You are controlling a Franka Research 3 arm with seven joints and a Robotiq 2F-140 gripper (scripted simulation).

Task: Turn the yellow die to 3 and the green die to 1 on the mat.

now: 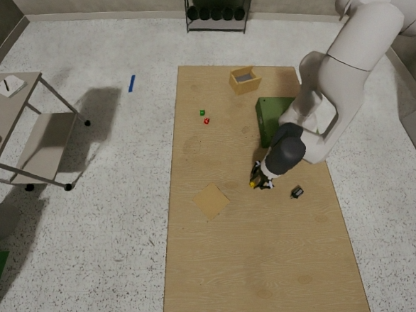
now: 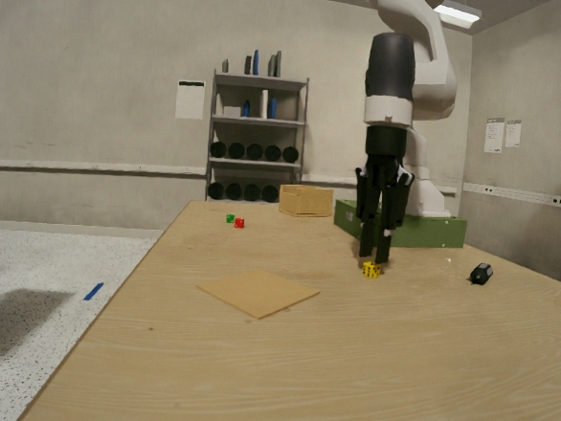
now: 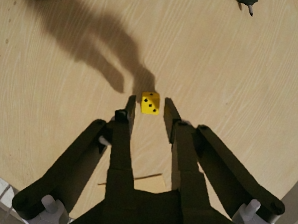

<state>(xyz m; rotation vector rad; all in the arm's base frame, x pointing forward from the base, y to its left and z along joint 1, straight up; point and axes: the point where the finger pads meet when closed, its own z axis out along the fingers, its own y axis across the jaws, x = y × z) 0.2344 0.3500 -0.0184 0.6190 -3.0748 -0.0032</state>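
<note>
Now: the yellow die 5 cm below my hand. Also, from my hand: black object: 23 cm behind, 5 cm to the left, 5 cm below; tan mat: 22 cm ahead, 8 cm to the left, 6 cm below; red die: 40 cm to the right, 25 cm ahead, 5 cm below.
</note>
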